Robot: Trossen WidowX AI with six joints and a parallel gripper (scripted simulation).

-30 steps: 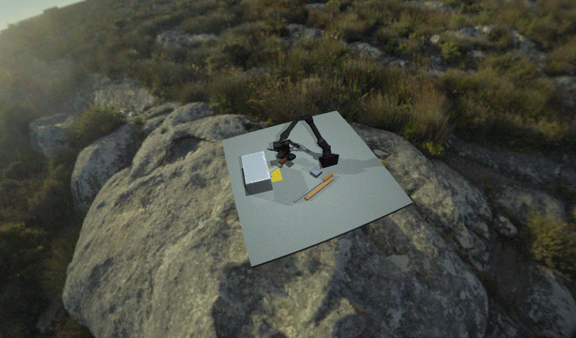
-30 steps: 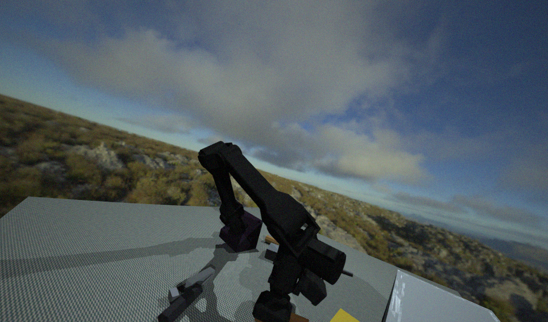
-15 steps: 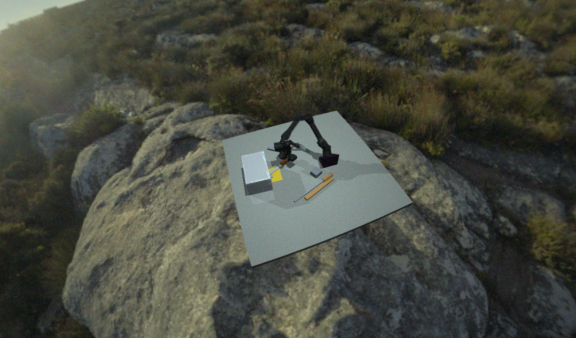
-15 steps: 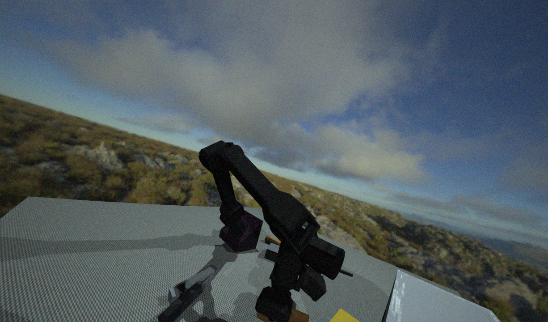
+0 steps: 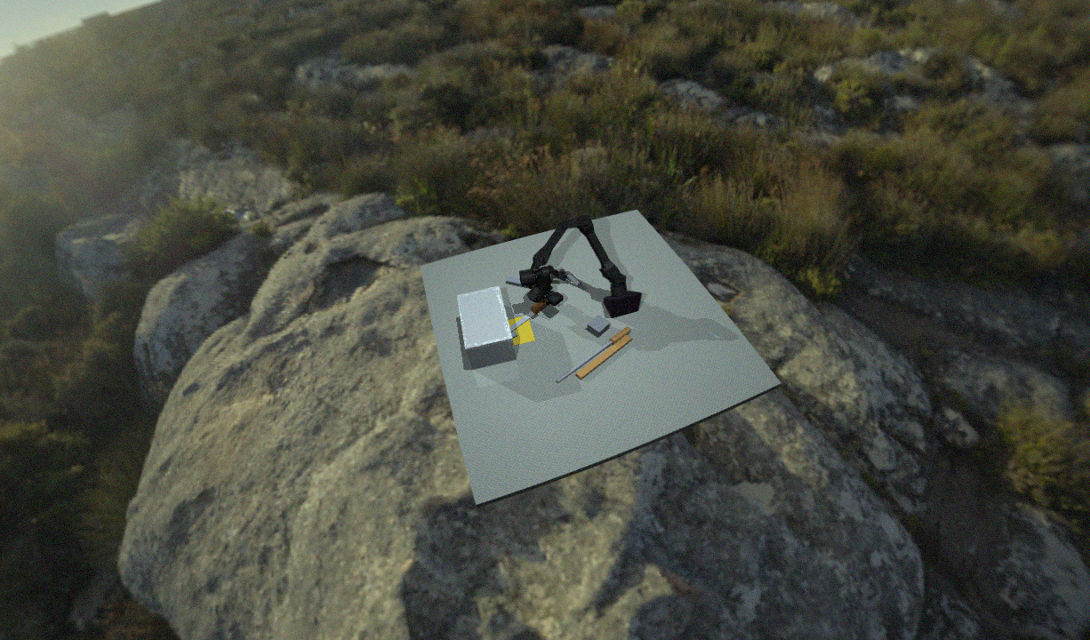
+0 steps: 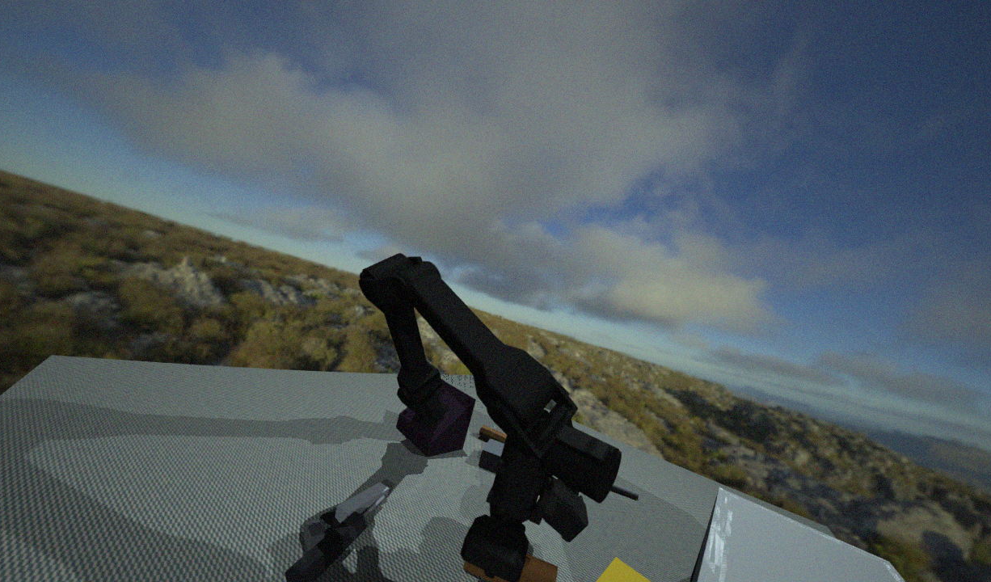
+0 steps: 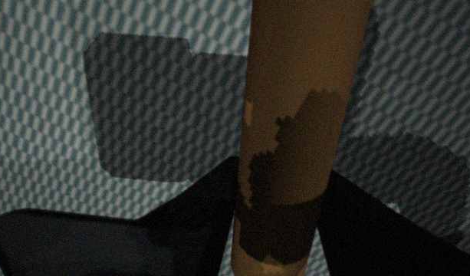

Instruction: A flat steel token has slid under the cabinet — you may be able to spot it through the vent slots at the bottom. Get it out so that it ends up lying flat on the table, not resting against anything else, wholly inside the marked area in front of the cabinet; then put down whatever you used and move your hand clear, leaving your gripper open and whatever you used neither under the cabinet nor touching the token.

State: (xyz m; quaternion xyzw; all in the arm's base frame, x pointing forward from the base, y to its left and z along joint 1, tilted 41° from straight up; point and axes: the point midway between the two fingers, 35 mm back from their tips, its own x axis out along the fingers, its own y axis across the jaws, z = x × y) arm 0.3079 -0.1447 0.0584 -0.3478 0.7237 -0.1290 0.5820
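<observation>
Now: the small grey cube 16 cm to the right of my gripper tip and 16 cm behind it. The rest, counted from my gripper tip: grey bar 18 cm behind, 8 cm to the right; then grey block 23 cm to the left, 16 cm behind, 1 cm above; then wooden stick 38 cm to the left, 11 cm behind.
</observation>
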